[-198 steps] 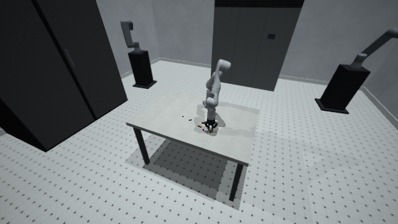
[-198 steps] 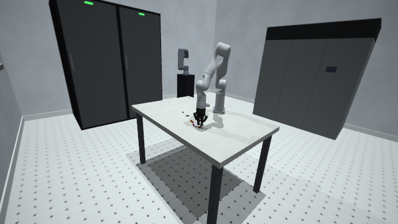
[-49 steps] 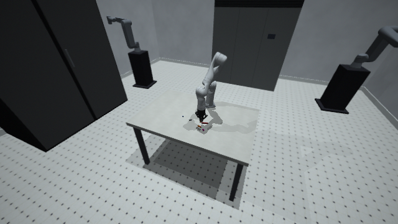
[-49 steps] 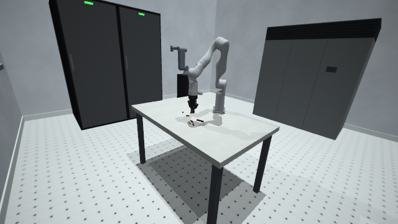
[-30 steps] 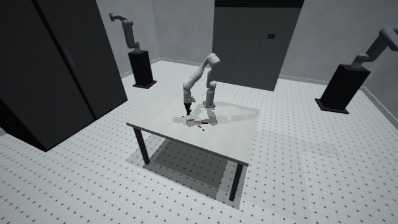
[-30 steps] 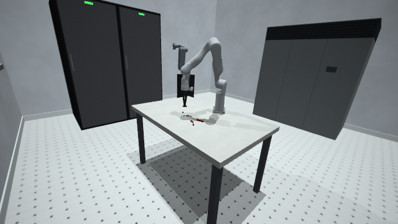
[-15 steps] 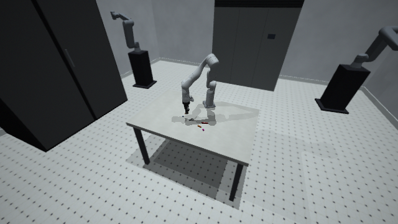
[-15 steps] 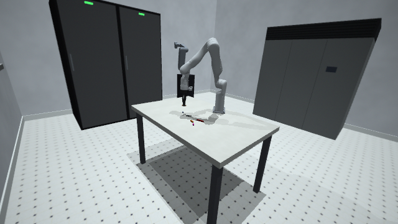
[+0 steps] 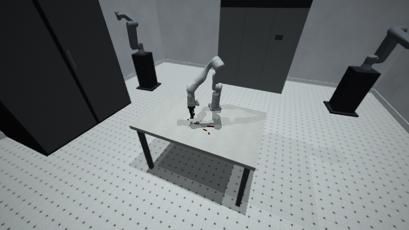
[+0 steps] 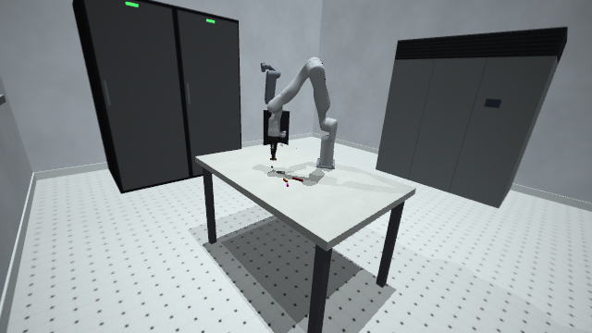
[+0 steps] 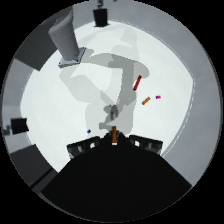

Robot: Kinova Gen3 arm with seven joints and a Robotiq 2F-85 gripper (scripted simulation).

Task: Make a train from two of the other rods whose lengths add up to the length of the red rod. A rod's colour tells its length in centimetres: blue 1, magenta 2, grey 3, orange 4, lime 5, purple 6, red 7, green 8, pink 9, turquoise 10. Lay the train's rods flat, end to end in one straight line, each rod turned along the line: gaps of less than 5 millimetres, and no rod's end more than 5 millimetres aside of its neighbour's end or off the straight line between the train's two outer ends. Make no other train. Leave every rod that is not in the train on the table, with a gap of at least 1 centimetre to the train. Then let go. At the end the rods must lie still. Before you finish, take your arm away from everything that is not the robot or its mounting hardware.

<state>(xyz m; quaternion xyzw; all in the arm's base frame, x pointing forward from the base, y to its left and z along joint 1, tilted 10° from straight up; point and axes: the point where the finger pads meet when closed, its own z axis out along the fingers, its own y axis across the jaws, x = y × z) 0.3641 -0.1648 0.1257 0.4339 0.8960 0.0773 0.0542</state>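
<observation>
My hand is 30 mm past the grey rod, 30 mm to the right of it and 100 mm above it. From my hand the other things lie so: magenta rod 80 mm ahead, 200 mm to the left, 100 mm below; then red rod 20 mm behind, 190 mm to the left, 100 mm below; then tiny blue rod 60 mm behind, 70 mm to the right, 100 mm below.
</observation>
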